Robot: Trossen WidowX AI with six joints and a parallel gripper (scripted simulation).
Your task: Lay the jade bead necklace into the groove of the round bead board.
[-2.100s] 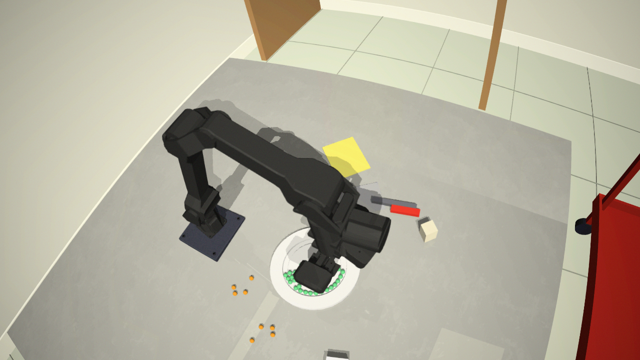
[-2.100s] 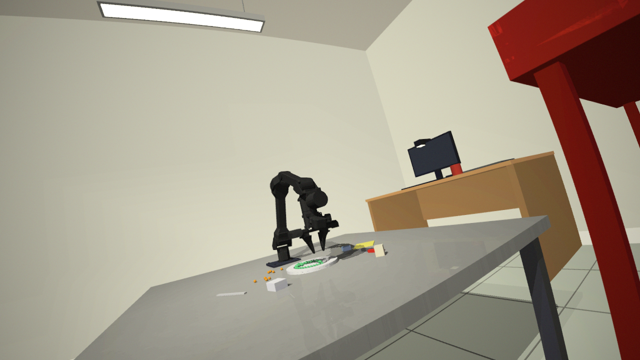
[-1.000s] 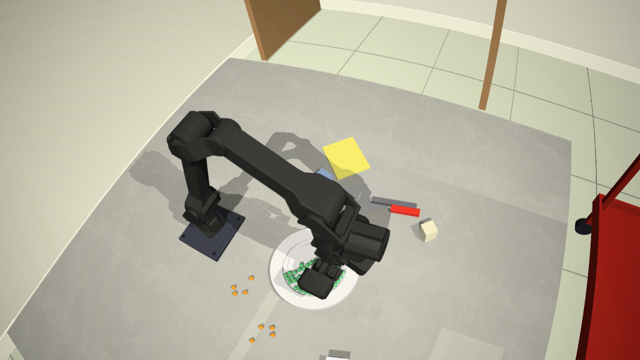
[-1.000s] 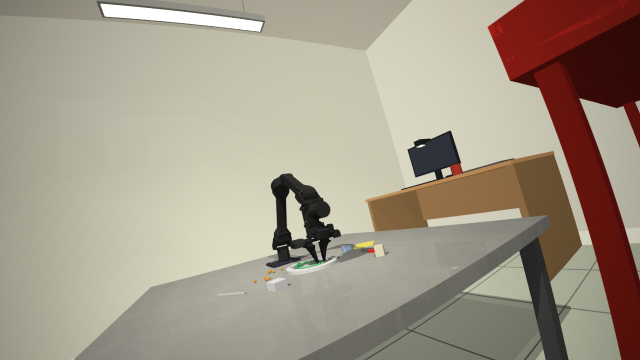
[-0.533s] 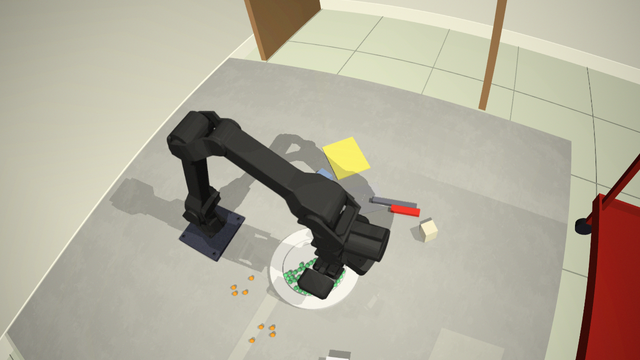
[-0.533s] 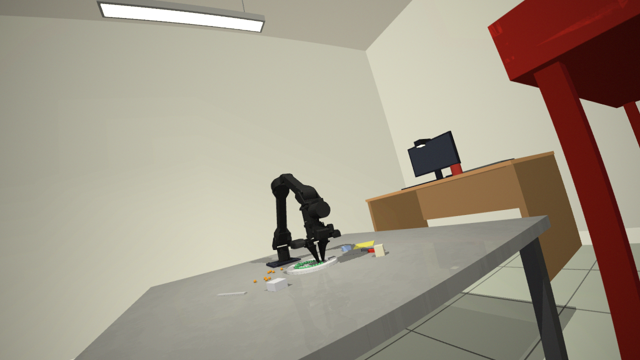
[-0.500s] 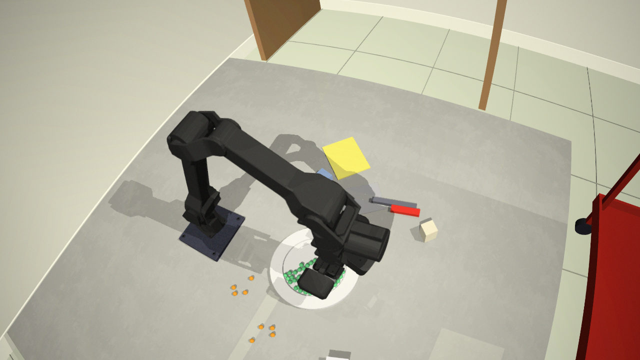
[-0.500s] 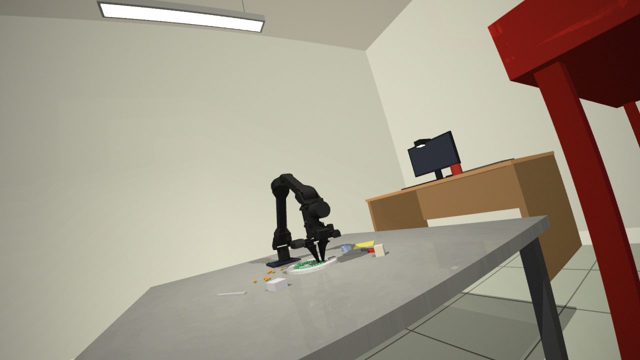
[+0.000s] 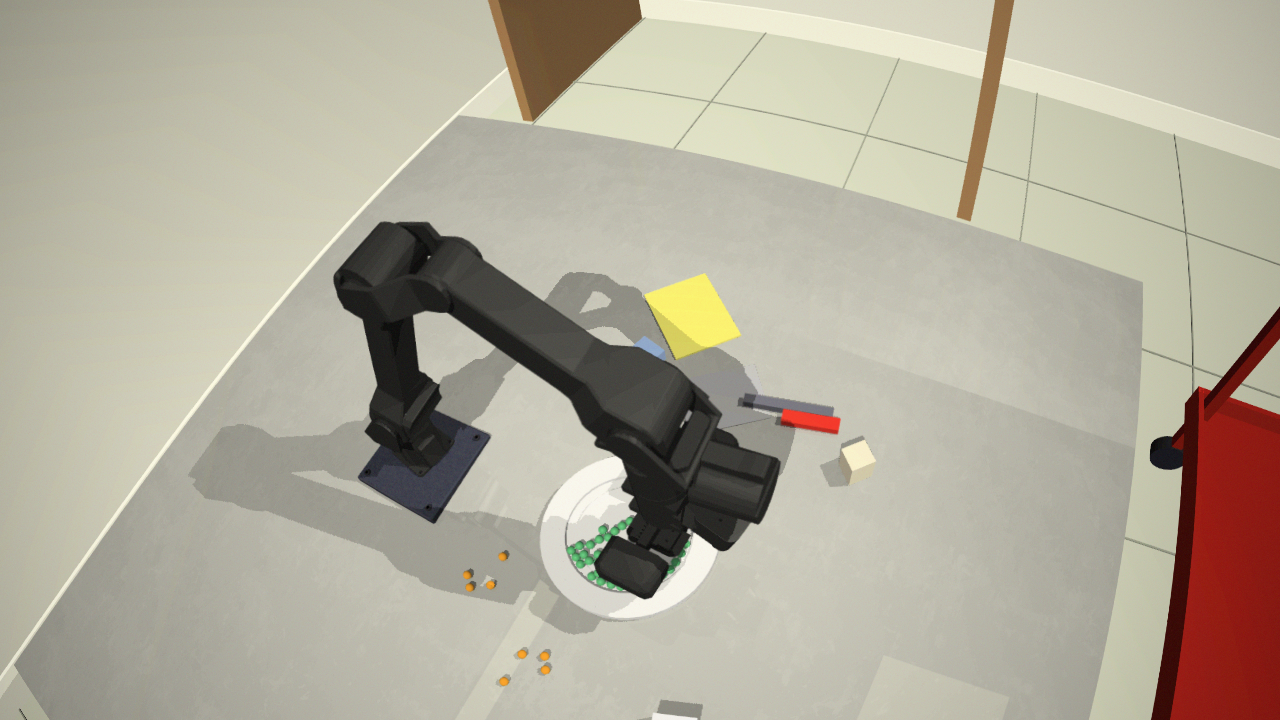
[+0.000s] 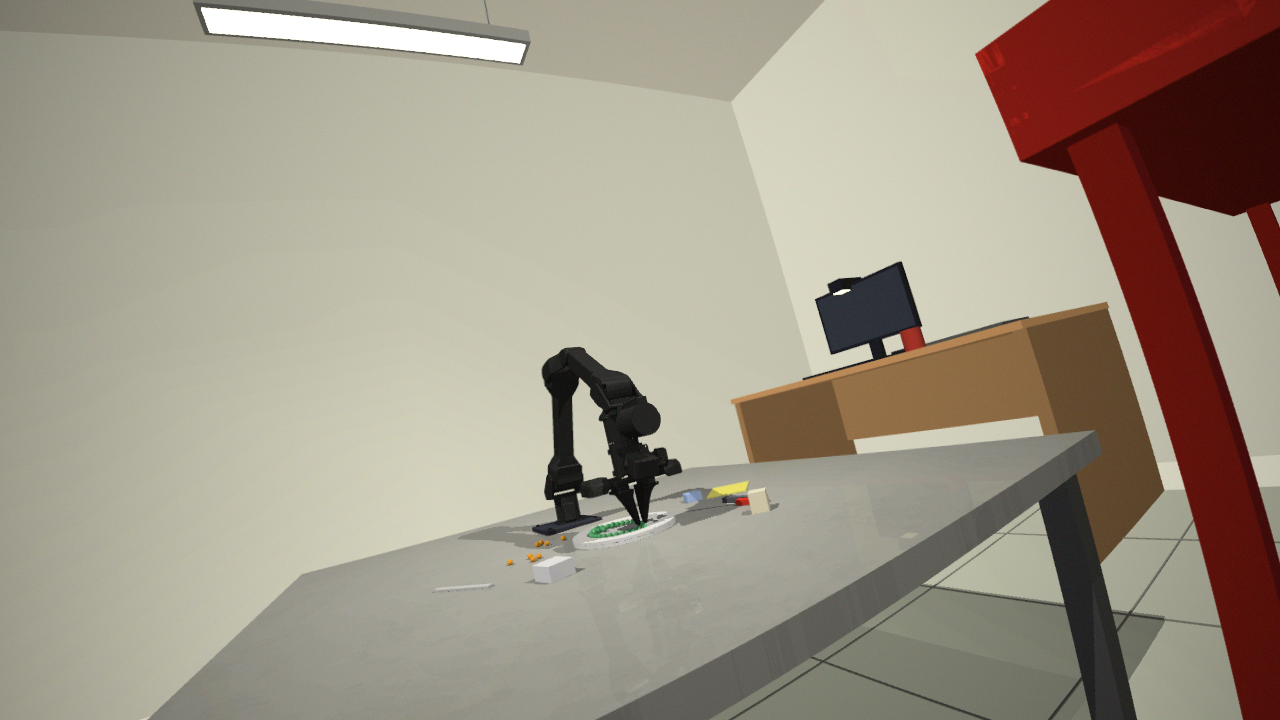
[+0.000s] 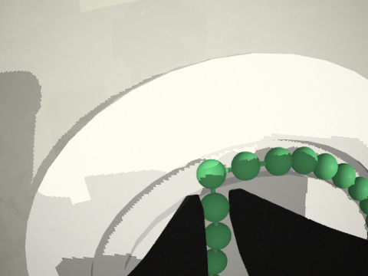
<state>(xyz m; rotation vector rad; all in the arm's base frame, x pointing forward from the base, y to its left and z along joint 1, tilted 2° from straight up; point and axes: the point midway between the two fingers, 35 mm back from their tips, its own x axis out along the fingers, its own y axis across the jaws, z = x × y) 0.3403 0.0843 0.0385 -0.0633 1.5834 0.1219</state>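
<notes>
Now: gripper tip 50 mm past the inner disc, 20 mm to the left of it and 10 mm above it. The rest, counted from my gripper tip: grey sheet 180 mm to the left, 70 mm behind, 20 mm below; then red bar 210 mm to the left, 30 mm ahead, 10 mm below; then bead board 50 mm behind, 20 mm to the right, 10 mm below.
</notes>
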